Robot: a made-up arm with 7 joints. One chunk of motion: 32 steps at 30 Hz.
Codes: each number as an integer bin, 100 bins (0 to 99) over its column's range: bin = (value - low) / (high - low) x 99, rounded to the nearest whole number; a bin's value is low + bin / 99 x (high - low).
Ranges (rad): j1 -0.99..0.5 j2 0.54..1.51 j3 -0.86..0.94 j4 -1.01..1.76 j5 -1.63..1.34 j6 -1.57..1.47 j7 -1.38..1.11
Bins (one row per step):
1: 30 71 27 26 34 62 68
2: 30 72 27 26 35 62 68
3: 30 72 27 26 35 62 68
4: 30 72 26 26 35 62 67
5: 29 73 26 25 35 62 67
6: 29 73 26 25 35 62 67
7: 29 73 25 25 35 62 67
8: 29 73 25 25 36 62 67
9: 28 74 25 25 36 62 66
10: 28 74 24 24 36 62 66
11: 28 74 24 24 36 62 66
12: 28 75 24 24 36 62 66
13: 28 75 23 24 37 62 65
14: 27 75 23 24 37 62 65
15: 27 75 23 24 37 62 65
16: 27 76 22 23 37 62 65
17: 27 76 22 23 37 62 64
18: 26 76 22 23 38 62 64
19: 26 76 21 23 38 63 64
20: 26 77 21 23 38 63 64
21: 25 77 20 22 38 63 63
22: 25 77 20 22 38 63 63
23: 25 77 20 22 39 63 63
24: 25 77 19 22 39 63 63
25: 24 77 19 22 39 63 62
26: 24 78 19 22 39 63 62
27: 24 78 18 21 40 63 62
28: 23 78 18 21 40 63 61
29: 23 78 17 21 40 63 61
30: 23 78 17 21 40 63 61
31: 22 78 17 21 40 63 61
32: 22 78 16 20 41 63 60
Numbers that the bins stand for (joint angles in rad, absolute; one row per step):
1: -0.5385 1.2357 -0.3691 -0.2825 -0.6100 0.3338 0.3303
2: -0.5385 1.2455 -0.3691 -0.2825 -0.5800 0.3338 0.3303
3: -0.5385 1.2455 -0.3691 -0.2825 -0.5800 0.3338 0.3303
4: -0.5385 1.2455 -0.3873 -0.2825 -0.5800 0.3338 0.3052
5: -0.5535 1.2553 -0.3873 -0.3105 -0.5800 0.3338 0.3052
6: -0.5535 1.2553 -0.3873 -0.3105 -0.5800 0.3338 0.3052
7: -0.5535 1.2553 -0.4055 -0.3105 -0.5800 0.3338 0.3052
8: -0.5535 1.2553 -0.4055 -0.3105 -0.5500 0.3338 0.3052
9: -0.5686 1.2651 -0.4055 -0.3105 -0.5500 0.3338 0.2800
10: -0.5686 1.2651 -0.4236 -0.3385 -0.5500 0.3338 0.2800
11: -0.5686 1.2651 -0.4236 -0.3385 -0.5500 0.3338 0.2800
12: -0.5686 1.2748 -0.4236 -0.3385 -0.5500 0.3338 0.2800
13: -0.5686 1.2748 -0.4418 -0.3385 -0.5200 0.3338 0.2548
14: -0.5836 1.2748 -0.4418 -0.3385 -0.5200 0.3338 0.2548
15: -0.5836 1.2748 -0.4418 -0.3385 -0.5200 0.3338 0.2548
16: -0.5836 1.2846 -0.4600 -0.3665 -0.5200 0.3338 0.2548
17: -0.5836 1.2846 -0.4600 -0.3665 -0.5200 0.3338 0.2297
18: -0.5987 1.2846 -0.4600 -0.3665 -0.4900 0.3338 0.2297
19: -0.5987 1.2846 -0.4782 -0.3665 -0.4900 0.3645 0.2297
20: -0.5987 1.2944 -0.4782 -0.3665 -0.4900 0.3645 0.2297
21: -0.6137 1.2944 -0.4964 -0.3944 -0.4900 0.3645 0.2045
22: -0.6137 1.2944 -0.4964 -0.3944 -0.4900 0.3645 0.2045
23: -0.6137 1.2944 -0.4964 -0.3944 -0.4600 0.3645 0.2045
24: -0.6137 1.2944 -0.5145 -0.3944 -0.4600 0.3645 0.2045
25: -0.6288 1.2944 -0.5145 -0.3944 -0.4600 0.3645 0.1794
26: -0.6288 1.3042 -0.5145 -0.3944 -0.4600 0.3645 0.1794
27: -0.6288 1.3042 -0.5327 -0.4224 -0.4300 0.3645 0.1794
28: -0.6438 1.3042 -0.5327 -0.4224 -0.4300 0.3645 0.1542
29: -0.6438 1.3042 -0.5509 -0.4224 -0.4300 0.3645 0.1542
30: -0.6438 1.3042 -0.5509 -0.4224 -0.4300 0.3645 0.1542
31: -0.6589 1.3042 -0.5509 -0.4224 -0.4300 0.3645 0.1542
32: -0.6589 1.3042 -0.5691 -0.4504 -0.4000 0.3645 0.1291

